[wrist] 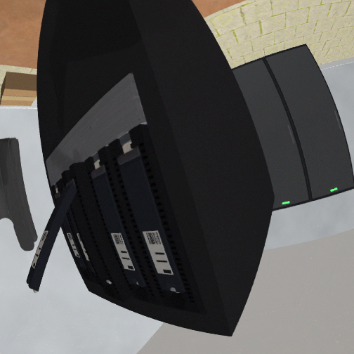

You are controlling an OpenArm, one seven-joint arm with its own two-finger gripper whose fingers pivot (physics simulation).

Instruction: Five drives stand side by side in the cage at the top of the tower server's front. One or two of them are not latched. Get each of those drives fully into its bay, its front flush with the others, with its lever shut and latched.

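Note:
The tower server [215,165] stands in the wrist view with its drive cage low on its front. The two rightmost drives [142,200] [111,210] have their labelled levers lying shut along their fronts. A lever [51,235] stands swung out to the left from near the cage's top; it looks like the middle drive's, whose front shows dark. The two leftmost drives [83,246] [73,245] are seen at a steep slant and partly behind that lever, so their seating is hard to judge. My gripper is open, with one finger [15,192] at the left edge, apart from the lever; the other finger is out of view.
Two dark grey units [270,125] [315,120] with green lights stand to the right behind the server. A brown box [20,89] is at the upper left. A pale brick wall [285,25] rises at the upper right.

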